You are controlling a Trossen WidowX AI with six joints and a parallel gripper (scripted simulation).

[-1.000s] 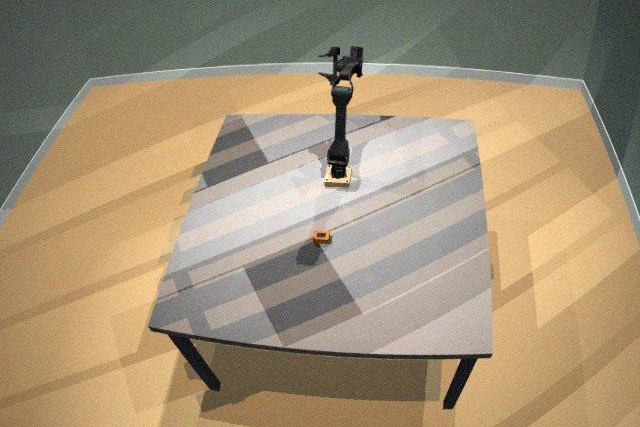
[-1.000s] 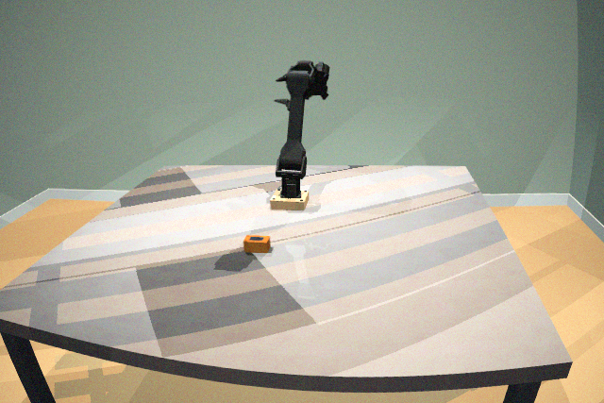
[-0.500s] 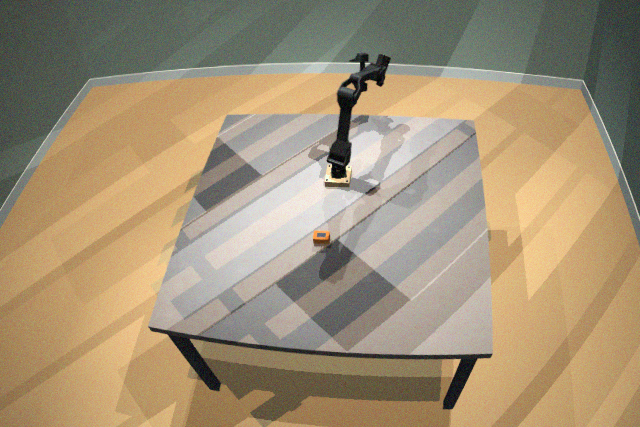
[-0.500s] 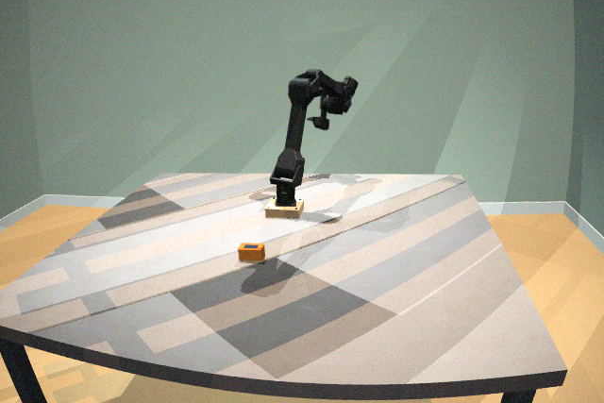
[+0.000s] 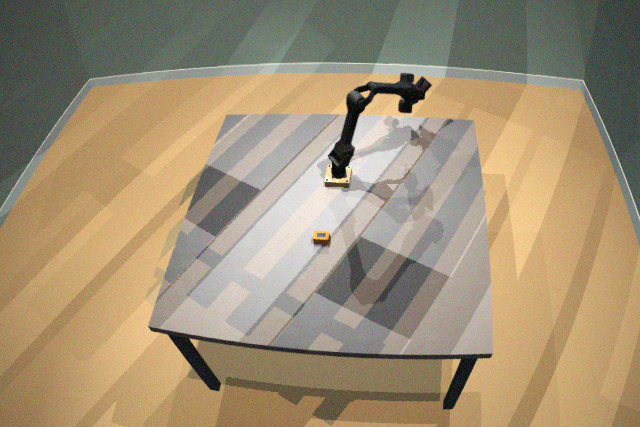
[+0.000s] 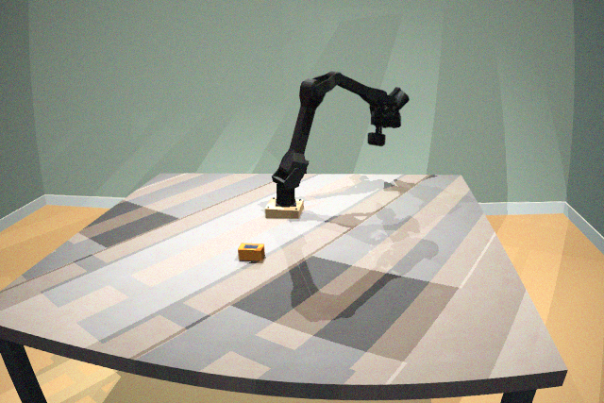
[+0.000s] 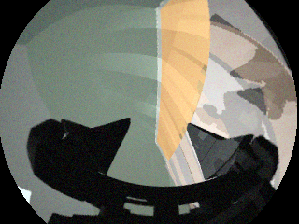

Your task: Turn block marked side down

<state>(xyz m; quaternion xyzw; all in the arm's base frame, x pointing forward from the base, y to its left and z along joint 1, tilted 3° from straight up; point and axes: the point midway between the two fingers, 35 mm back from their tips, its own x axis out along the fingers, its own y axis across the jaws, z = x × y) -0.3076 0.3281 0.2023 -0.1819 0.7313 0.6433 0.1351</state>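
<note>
The orange block is 67 cm ahead of my gripper tip, 42 cm to the right of it and 18 cm below it.
</note>
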